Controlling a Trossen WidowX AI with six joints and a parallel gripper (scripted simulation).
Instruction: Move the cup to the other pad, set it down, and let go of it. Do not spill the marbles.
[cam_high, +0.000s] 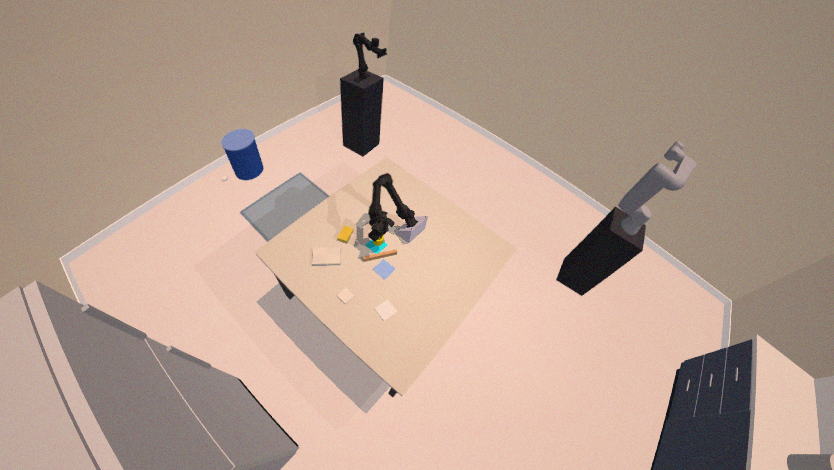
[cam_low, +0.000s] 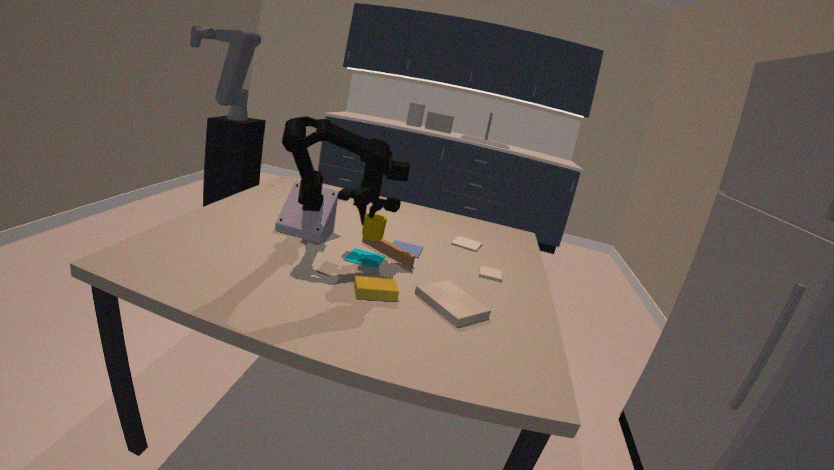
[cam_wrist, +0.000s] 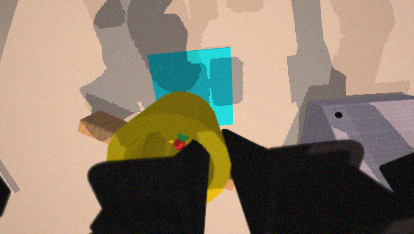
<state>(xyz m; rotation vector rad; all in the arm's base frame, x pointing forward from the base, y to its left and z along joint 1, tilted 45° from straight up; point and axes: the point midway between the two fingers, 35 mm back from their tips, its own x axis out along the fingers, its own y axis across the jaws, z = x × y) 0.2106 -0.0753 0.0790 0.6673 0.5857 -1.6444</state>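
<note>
Now: the cyan pad 20 mm ahead of my gripper tip, 20 mm to the right of it and 110 mm below it. Round my gripper tip: pale blue pad 130 mm ahead, 130 mm to the left, 110 mm below; yellow cup 20 mm ahead; wooden bar 80 mm ahead, 60 mm to the left, 90 mm below.
</note>
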